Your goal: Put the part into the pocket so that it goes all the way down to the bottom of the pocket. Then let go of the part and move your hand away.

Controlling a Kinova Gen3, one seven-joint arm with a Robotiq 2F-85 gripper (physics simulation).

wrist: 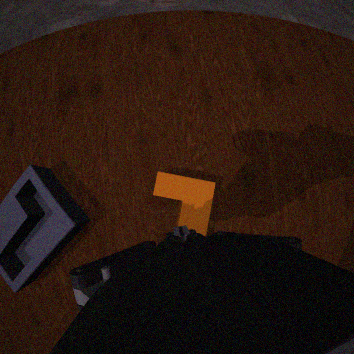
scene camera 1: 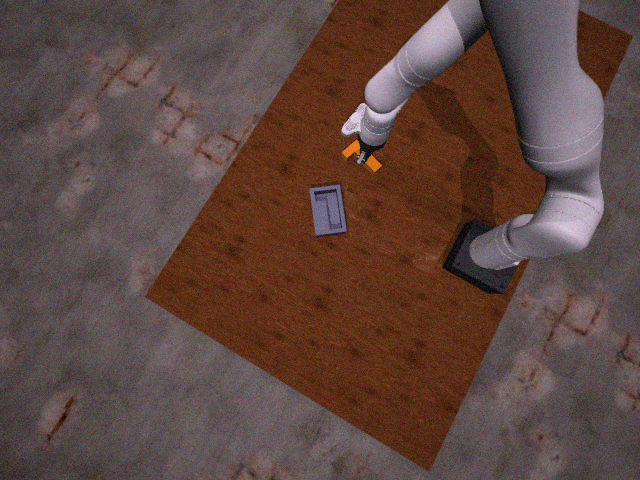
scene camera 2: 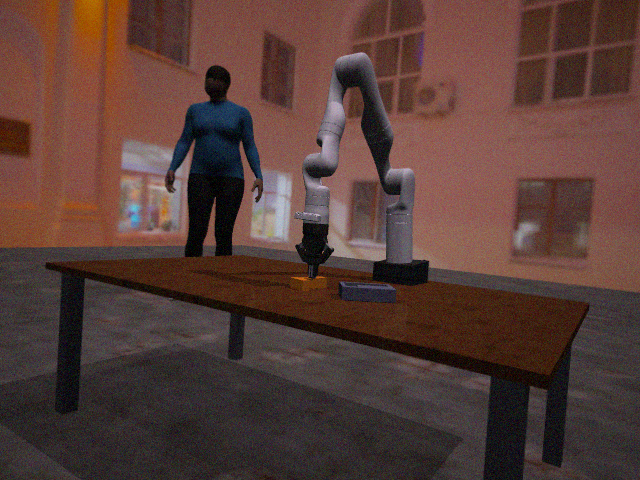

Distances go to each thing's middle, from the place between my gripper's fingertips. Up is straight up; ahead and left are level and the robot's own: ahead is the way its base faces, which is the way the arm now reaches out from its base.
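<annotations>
There's the orange L-shaped part point(wrist: 195, 195), and my hand is 1 cm short of it, 1 cm to the left of it and 2 cm above it.
</annotations>
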